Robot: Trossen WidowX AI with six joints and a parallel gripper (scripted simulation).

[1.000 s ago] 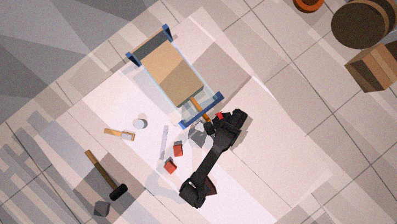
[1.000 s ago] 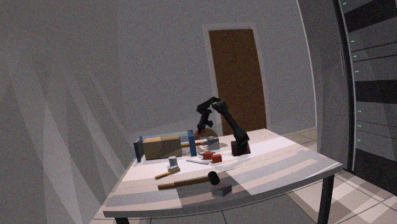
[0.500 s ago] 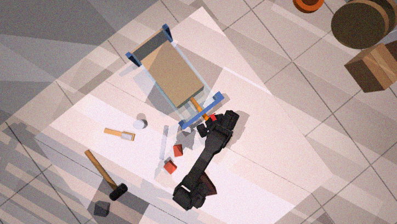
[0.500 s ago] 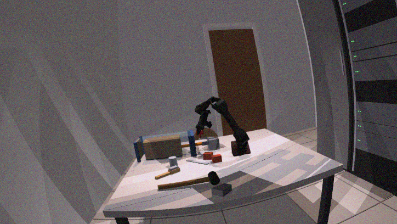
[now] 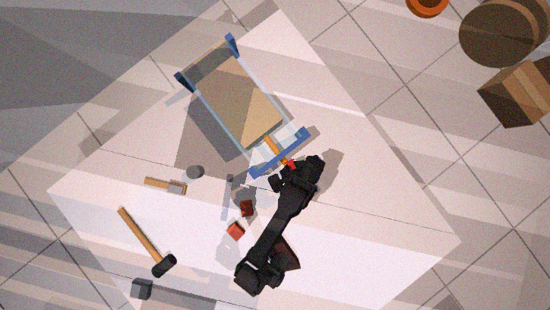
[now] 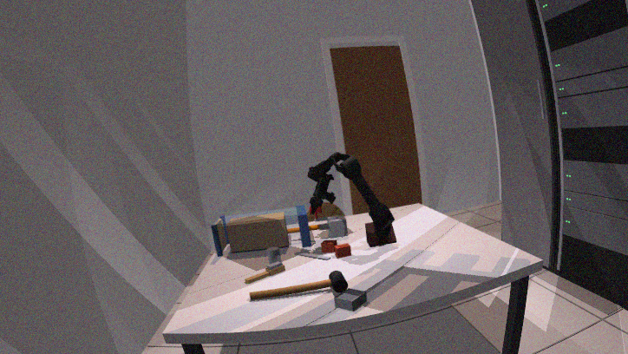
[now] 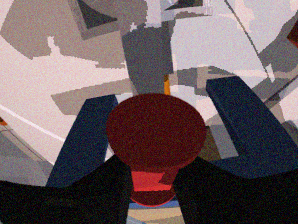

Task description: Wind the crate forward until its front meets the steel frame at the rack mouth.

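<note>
My gripper tip is now 5 cm short of the blue steel frame, 3 cm above it and 1 cm to the right of it. The rest, counted from my gripper tip: grey winch (13 cm behind, 10 cm below, 1 cm to the left); red knob (2 cm behind); grey crank bar (5 cm behind, 3 cm below, 1 cm to the left).
</note>
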